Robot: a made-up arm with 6 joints.
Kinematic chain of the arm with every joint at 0, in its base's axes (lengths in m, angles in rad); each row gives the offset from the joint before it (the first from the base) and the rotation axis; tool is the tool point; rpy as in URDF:
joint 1: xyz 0 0 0.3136 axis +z
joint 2: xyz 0 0 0 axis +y
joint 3: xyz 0.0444 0 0.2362 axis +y
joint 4: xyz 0.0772 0 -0.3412 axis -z
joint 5: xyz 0 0 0 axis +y
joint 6: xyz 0.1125 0 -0.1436 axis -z
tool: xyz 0 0 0 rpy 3.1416 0 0
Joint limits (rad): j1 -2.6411..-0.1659 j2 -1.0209..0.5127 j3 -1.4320..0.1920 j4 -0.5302..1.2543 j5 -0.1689..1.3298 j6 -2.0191..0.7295
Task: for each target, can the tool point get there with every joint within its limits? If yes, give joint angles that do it. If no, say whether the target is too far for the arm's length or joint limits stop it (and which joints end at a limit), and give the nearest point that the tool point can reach.
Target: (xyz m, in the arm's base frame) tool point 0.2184 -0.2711 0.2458
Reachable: yes | joints -0.8433 -0.4377 -0.4942 -0.2236 1.1025 -0.6668
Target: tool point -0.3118 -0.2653 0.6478
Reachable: yes | joints -2.4300 -0.6246 -0.8258 0.0271 0.0840 -0.3088
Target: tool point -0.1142 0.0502 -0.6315
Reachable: no: too far | nearest point -0.1143 -0.0364 -0.0319 | short by 0.606 m
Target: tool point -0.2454 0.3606 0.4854
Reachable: no: joint limits stop it (at a limit: joint 1, joint 2, joint 4, joint 5) | nearest point -0.3250 -0.0315 0.4977 | short by 0.400 m
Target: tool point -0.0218 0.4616 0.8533
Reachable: no: joint limits stop it (at a limit: joint 1, joint 2, joint 3, joint 5) | nearest point -0.0727 0.1012 0.9165 | short by 0.369 m
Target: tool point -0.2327 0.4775 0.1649
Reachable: no: joint limits stop it (at a limit: joint 2, joint 3, joint 5) | nearest point -0.0817 0.1676 0.1513 | short by 0.345 m
